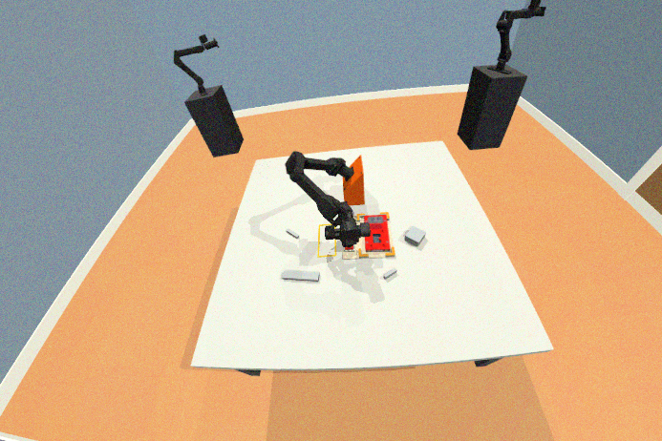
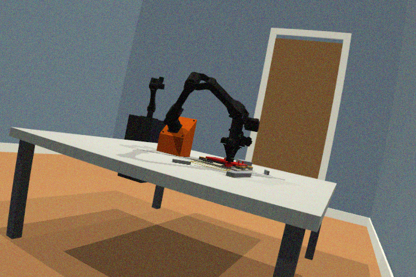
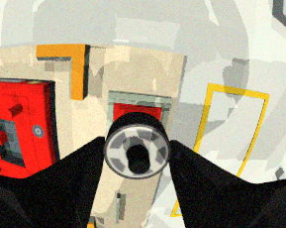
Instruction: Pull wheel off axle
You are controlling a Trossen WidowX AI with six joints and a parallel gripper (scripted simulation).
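Now: gripper tip 1 cm above the axle. The rest, counted from my gripper tip: wheel: right at my gripper tip; then beige board: 10 cm to the left, 5 cm behind, 3 cm below; then long bar: 22 cm to the right, 12 cm ahead, 3 cm below.
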